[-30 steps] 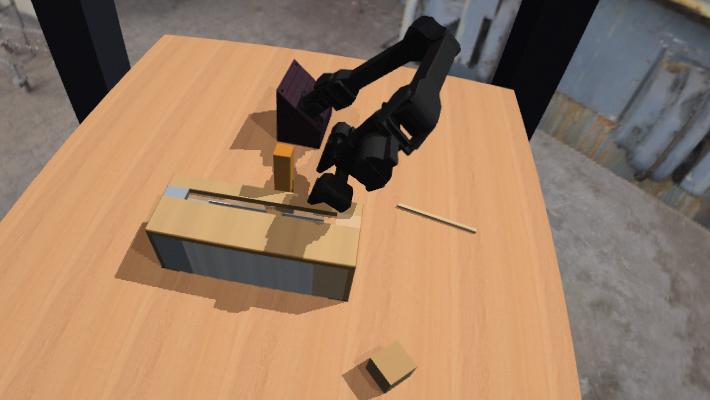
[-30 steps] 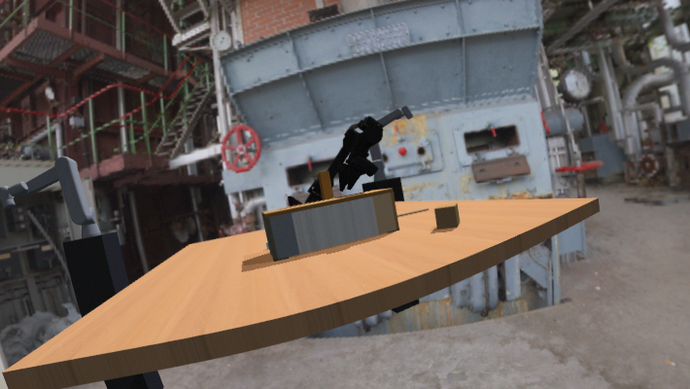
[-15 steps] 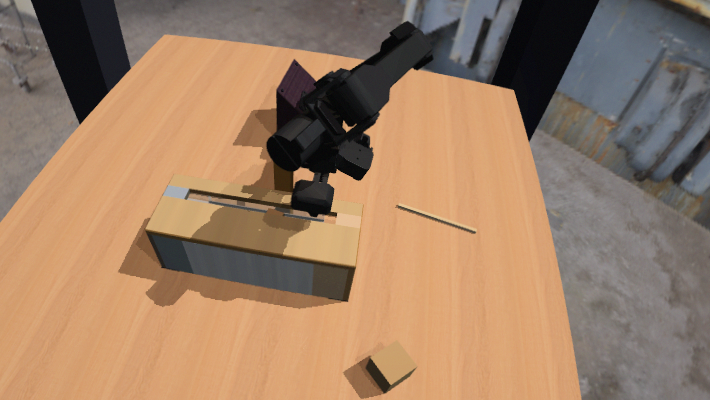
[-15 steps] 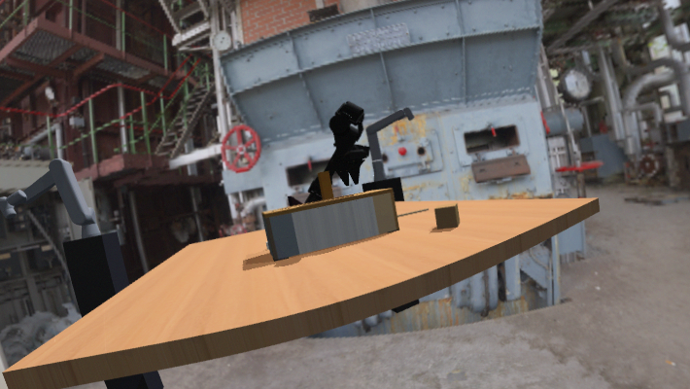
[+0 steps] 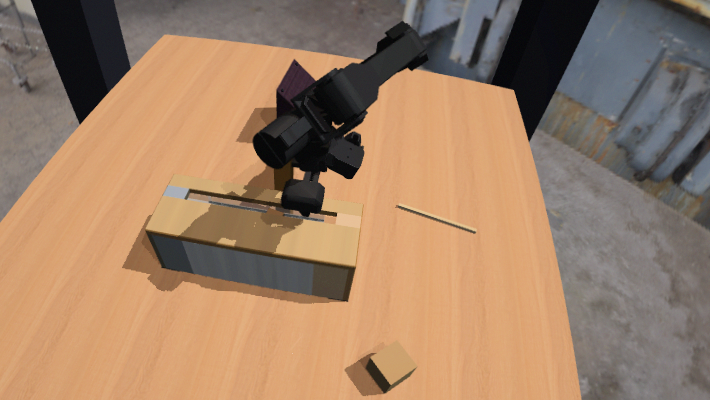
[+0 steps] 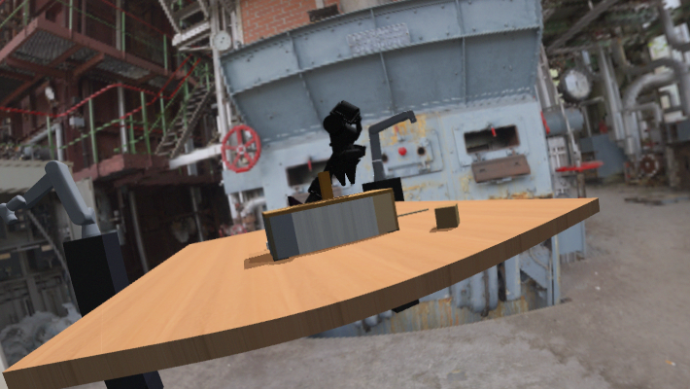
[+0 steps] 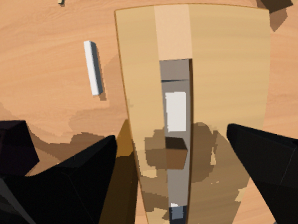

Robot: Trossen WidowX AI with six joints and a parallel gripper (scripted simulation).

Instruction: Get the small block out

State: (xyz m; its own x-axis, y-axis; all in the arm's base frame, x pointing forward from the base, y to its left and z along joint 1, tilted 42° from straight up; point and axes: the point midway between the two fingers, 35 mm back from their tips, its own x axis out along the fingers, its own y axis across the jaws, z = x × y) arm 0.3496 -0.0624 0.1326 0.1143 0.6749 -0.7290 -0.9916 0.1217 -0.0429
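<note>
The box is 100 mm below my gripper tip, 90 mm to the right of it and 10 mm behind it. Round my gripper tip: thin stick: 290 mm to the left, 160 mm below, 120 mm behind; then tan block: 80 mm below, 70 mm to the right.
</note>
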